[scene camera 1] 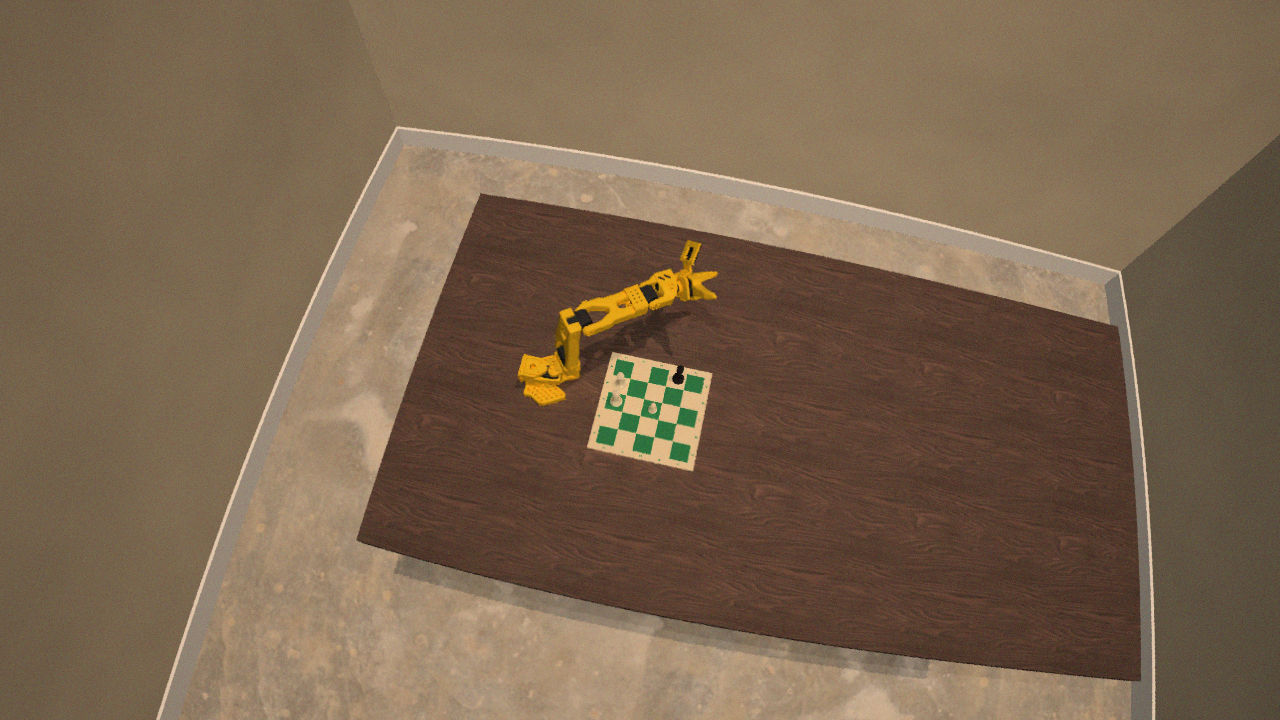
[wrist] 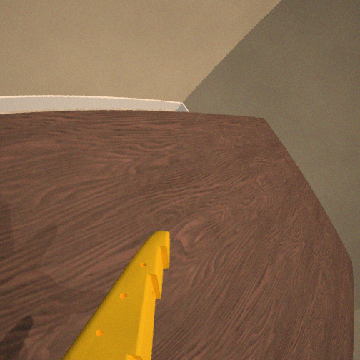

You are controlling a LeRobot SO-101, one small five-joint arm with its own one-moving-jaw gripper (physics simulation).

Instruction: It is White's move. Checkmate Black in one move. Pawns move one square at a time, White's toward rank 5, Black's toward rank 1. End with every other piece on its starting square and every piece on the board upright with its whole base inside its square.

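Seen in the pictures: hand, its tool point: [scene camera 1: 716,274]; arm's base, origin of its link: [scene camera 1: 557,383].
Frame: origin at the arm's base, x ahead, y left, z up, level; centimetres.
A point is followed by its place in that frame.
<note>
The green-and-cream chessboard [scene camera 1: 642,444] @[x 20.3, y -9.4, z 0.6 cm] lies right of the arm's base. A black piece [scene camera 1: 678,377] @[x 24.8, y 5.7, z 2.7 cm] stands on the cream square beside its top-right green corner square. One white piece [scene camera 1: 619,382] @[x 13.1, y 2.0, z 2.8 cm] stands in the left column, one square below the top corner. A second white piece [scene camera 1: 615,400] @[x 13.1, y -2.0, z 2.6 cm] is on the green square just below it. A third white piece [scene camera 1: 652,408] @[x 20.8, y -2.2, z 2.7 cm] is on the green centre square. The pieces' kinds are too small to tell. My gripper [scene camera 1: 715,285] @[x 28.2, y 23.2, z 17.1 cm] is open and empty, above the table beyond the board's top edge. In the wrist view one notched jaw [wrist: 127,305] shows.
The brown wooden table [scene camera 1: 850,465] @[x 63.9, y -5.2, z 0.0 cm] [wrist: 240,200] extends far right of the board. The arm's yellow base [scene camera 1: 542,368] @[x -2.4, y -0.1, z 7.2 cm] stands left of the board. The arm reaches up and right, with its shadow on the table. Walls rise beyond the table.
</note>
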